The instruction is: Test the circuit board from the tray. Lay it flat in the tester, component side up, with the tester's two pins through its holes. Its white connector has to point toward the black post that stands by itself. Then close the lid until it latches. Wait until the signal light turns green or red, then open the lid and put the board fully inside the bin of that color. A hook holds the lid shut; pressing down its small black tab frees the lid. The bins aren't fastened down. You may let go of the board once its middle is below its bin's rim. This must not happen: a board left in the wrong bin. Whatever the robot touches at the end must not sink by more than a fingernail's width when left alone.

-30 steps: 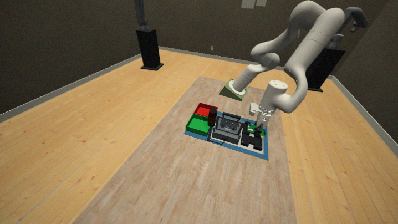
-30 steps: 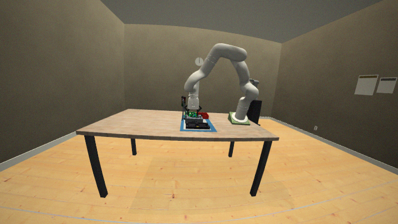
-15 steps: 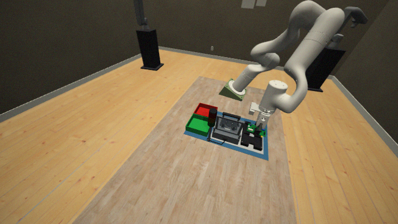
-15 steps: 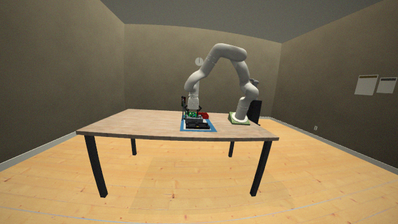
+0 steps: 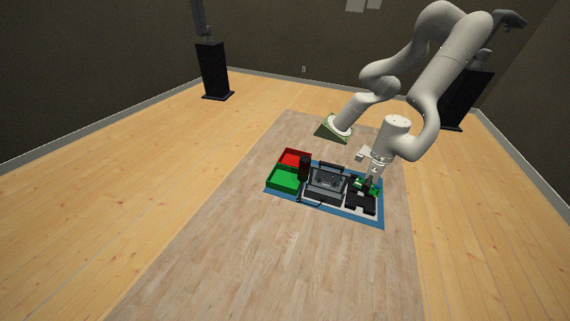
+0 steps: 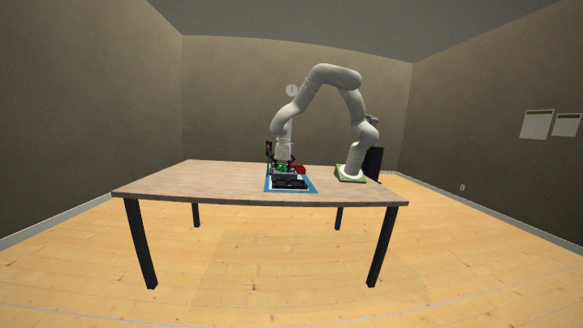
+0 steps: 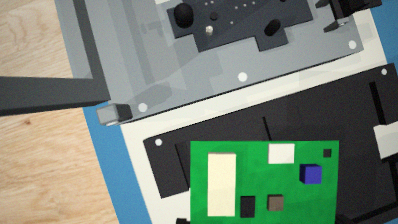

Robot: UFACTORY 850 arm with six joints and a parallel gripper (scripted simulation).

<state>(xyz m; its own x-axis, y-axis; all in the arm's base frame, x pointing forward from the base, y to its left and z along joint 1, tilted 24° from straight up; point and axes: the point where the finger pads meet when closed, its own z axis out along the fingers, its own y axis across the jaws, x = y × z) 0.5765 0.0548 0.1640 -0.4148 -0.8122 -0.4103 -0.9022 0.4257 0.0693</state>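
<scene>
The green circuit board is right at my hand. The rest, counted from my hand: small black part 12 cm behind, 10 cm to the right, 4 cm below; then green bin 4 cm behind, 37 cm to the right, 11 cm below; then tester lid 6 cm ahead, 18 cm to the right, 6 cm above.
</scene>
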